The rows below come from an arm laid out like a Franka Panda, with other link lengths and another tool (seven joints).
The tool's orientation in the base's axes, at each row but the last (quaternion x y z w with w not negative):
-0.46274, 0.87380, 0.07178, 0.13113
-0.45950, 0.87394, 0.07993, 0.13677
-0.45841, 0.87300, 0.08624, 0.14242
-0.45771, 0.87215, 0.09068, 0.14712
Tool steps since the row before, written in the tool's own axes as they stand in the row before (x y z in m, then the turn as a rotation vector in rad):
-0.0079, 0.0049, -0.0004, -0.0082, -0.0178, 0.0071
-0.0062, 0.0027, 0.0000, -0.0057, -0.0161, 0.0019
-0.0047, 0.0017, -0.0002, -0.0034, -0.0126, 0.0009
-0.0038, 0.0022, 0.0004, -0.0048, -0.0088, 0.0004
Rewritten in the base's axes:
0.0001, 0.0089, 0.0027, 0.0203, -0.0018, -0.0044
0.0011, 0.0064, 0.0020, 0.0167, -0.0041, -0.0002
0.0011, 0.0046, 0.0018, 0.0124, -0.0042, 0.0000
0.0003, 0.0043, 0.0010, 0.0099, -0.0011, 0.0010

